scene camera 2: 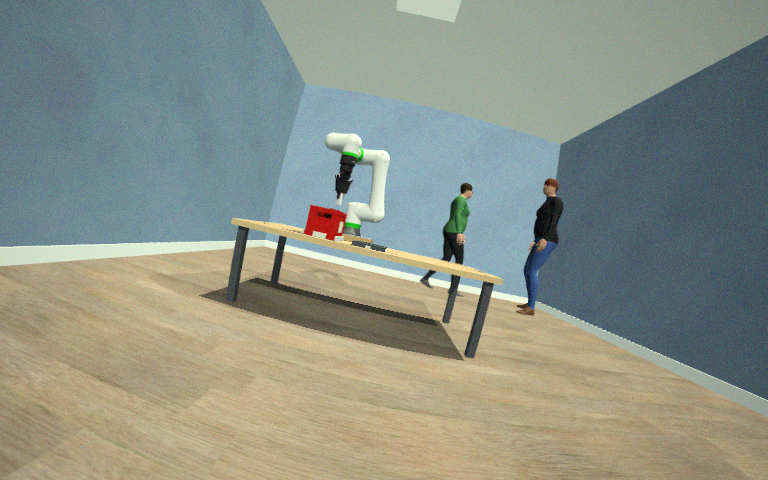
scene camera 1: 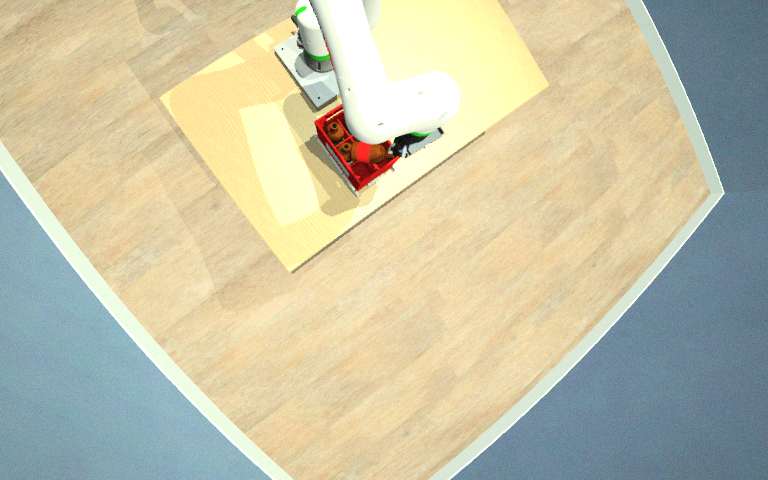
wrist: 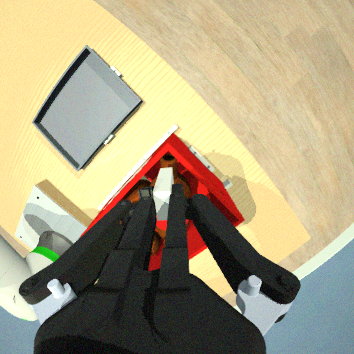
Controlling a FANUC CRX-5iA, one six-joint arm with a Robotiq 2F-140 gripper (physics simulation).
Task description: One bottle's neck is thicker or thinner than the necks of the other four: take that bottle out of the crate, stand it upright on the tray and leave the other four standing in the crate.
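Where they show: gripper, fingertip midpoint: (scene camera 2: 338,204) (scene camera 1: 392,151) (wrist: 167,178); arm's base, link origin: (scene camera 2: 350,235) (scene camera 1: 322,56) (wrist: 58,246).
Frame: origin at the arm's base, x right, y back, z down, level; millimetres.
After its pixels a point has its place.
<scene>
The red crate (scene camera 1: 359,182) {z -135, x 199, y -533 mm} (scene camera 2: 325,222) {z -52, x 92, y -539 mm} (wrist: 217,192) {z -132, x 128, y -540 mm} stands on the table. A brown bottle with a red band (scene camera 1: 364,151) {z -132, x 119, y -451 mm} (wrist: 184,186) {z -127, x 85, y -508 mm} lies tipped over across the crate's inside, its neck towards the crate end nearest the tray. A brown bottle (scene camera 1: 335,132) {z -95, x 159, y -327 mm} stands in a corner compartment, and another bottle's neck (scene camera 1: 346,148) {z -122, x 165, y -405 mm} shows beside the tipped one. The other bottles are largely hidden, and I cannot compare the necks. My gripper (scene camera 2: 339,199) {z -171, x 47, y -511 mm} (wrist: 167,178) {z -171, x 47, y -511 mm} is shut and empty, its fingertips together above the crate. The grey tray (wrist: 92,107) {z 35, x -169, y -443 mm} holds no bottle.
The robot's base plate (scene camera 1: 310,84) {z 2, x 110, y -77 mm} (wrist: 42,212) {z -9, x -106, y -97 mm} is beside the crate on the table (scene camera 1: 226,141) {z 40, x 520, y -72 mm} (scene camera 2: 430,262) {z 40, x -553, y -531 mm} (wrist: 165,95) {z 40, x -56, y -587 mm}. The white arm (scene camera 1: 362,73) {z -603, x 165, y -424 mm} covers part of the crate in scene camera 1. Two people (scene camera 2: 457,217) (scene camera 2: 548,226) are on the floor behind the table.
</scene>
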